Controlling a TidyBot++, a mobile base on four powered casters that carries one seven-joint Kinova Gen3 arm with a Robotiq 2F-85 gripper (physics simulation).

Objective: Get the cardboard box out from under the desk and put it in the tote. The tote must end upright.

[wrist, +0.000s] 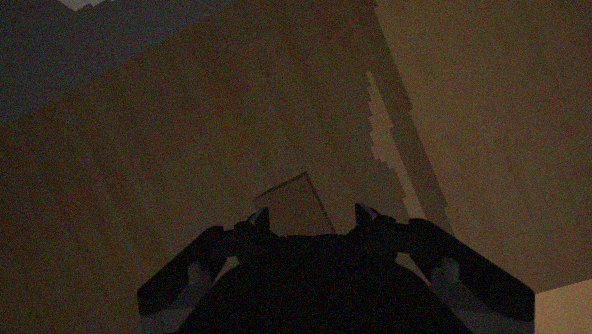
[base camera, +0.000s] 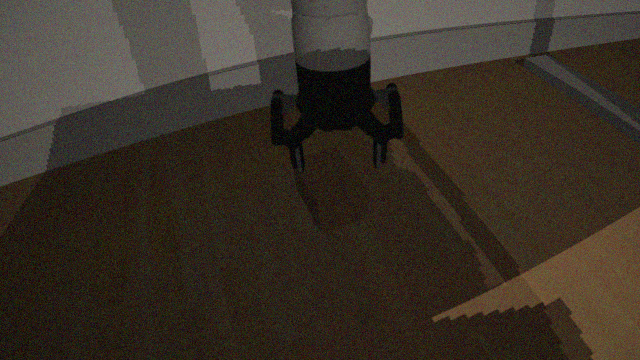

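Note:
The cardboard box is a dim brown block on the dark, shadowed floor. It shows below the fingertips in the base camera view and partly between them in the wrist view, off toward the left finger. My gripper points down with its fingers wide open and nothing held. The gripper body hides the near part of the box in the wrist view. The picture is too dark to tell the exact height of the fingertips over the box. The tote does not show in either view.
A pale wall with a grey base strip runs behind the box. A long grey bar lies on the floor at the right. A brightly lit floor patch is at the lower right.

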